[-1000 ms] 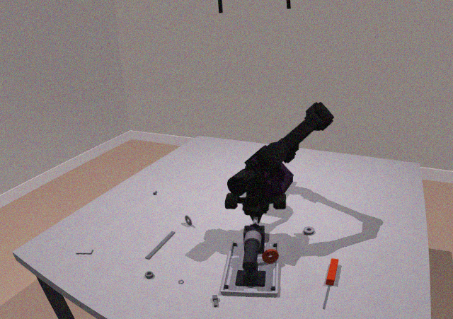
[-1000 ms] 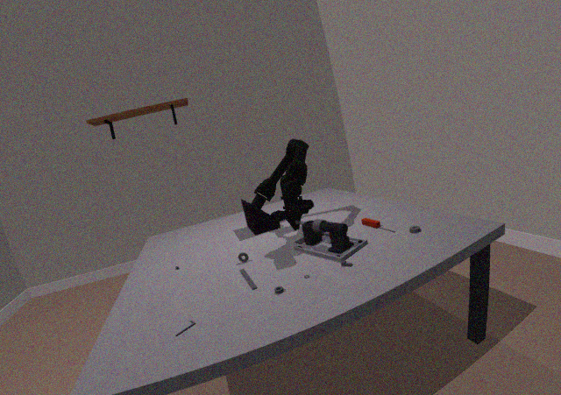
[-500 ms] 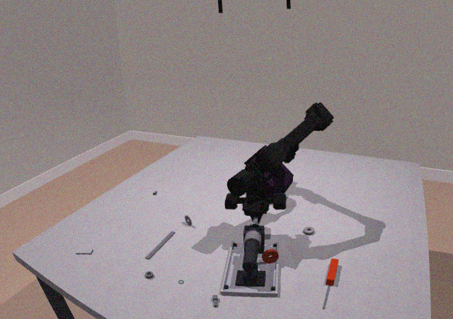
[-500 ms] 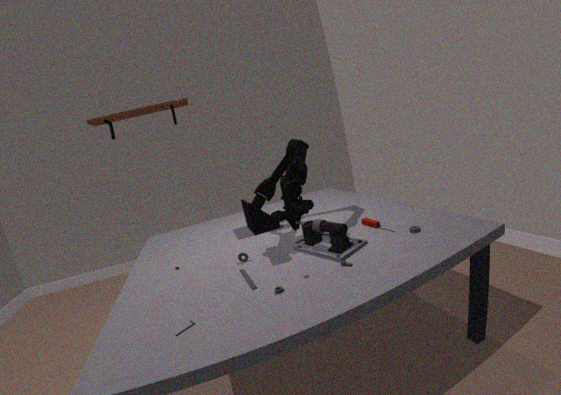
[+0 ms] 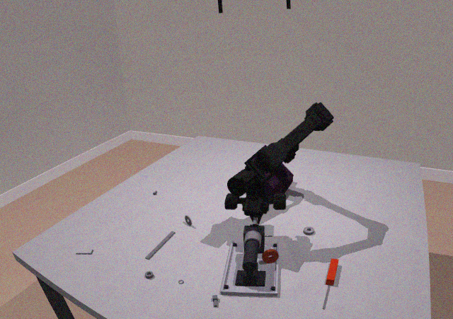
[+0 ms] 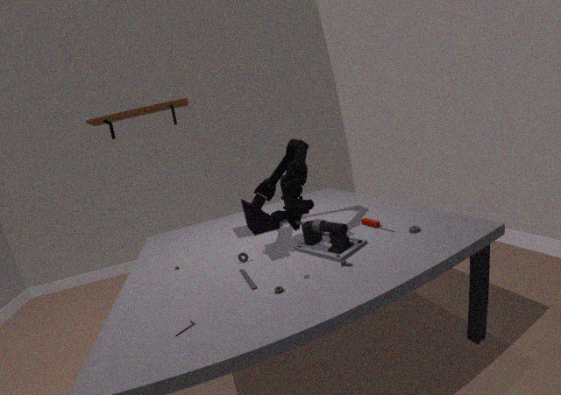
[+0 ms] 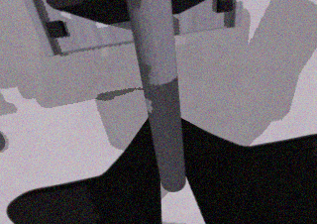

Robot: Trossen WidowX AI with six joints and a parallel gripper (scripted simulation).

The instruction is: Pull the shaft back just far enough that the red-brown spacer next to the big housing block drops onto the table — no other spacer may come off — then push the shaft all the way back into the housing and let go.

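Now: the grey shaft 70 mm ahead of my gripper tip, 30 mm above it and 20 mm to the left of it. From my gripper tip the other things lie so: flat metal bar (280 mm to the right, 150 mm ahead, 40 mm below); small bolt (320 mm ahead, 40 mm below, 10 mm to the right); light grey spacer (140 mm ahead, 30 mm to the left, 30 mm above).
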